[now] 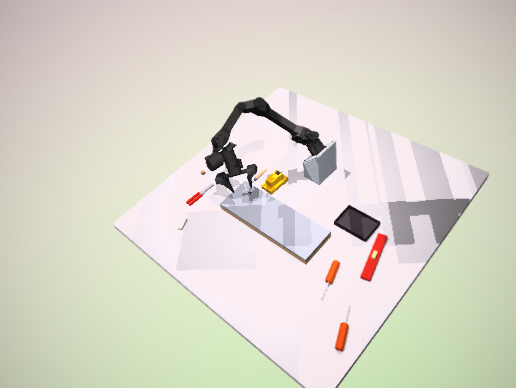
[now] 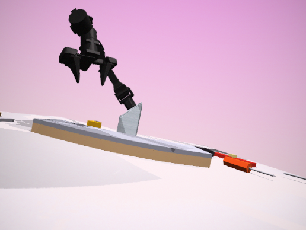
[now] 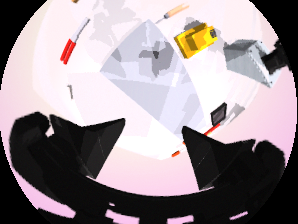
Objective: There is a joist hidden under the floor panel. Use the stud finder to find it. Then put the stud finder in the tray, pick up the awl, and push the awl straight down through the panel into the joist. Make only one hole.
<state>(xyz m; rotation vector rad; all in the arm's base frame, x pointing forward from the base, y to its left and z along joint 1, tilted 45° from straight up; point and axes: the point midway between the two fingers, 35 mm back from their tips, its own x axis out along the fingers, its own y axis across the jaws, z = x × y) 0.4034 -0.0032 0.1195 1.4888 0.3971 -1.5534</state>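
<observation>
Right now my gripper tip is 230 mm past the stud finder, 50 mm to the left of it and 130 mm above it. Round my gripper tip: awl 180 mm behind, 150 mm to the right, 170 mm below; then small tan block 10 mm behind, 390 mm to the right, 170 mm below; then small white piece 260 mm ahead, 190 mm to the right, 170 mm below.
</observation>
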